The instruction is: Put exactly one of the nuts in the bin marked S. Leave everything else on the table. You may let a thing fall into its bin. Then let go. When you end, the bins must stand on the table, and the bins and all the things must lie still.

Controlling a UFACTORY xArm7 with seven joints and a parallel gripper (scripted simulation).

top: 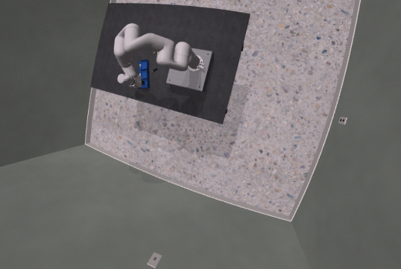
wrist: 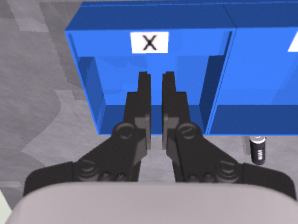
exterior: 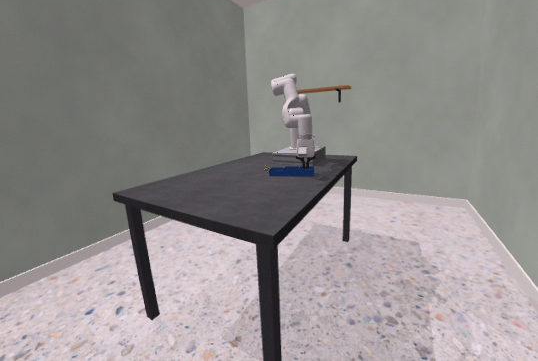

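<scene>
The green battery lies 290 mm to the right of my hand, 50 mm below it and 10 mm behind it. The rest, counted from my hand: black cylinder: 150 mm to the right, 50 mm below, 40 mm behind; blue bin: 70 mm to the right, 40 mm ahead, 30 mm below.
</scene>
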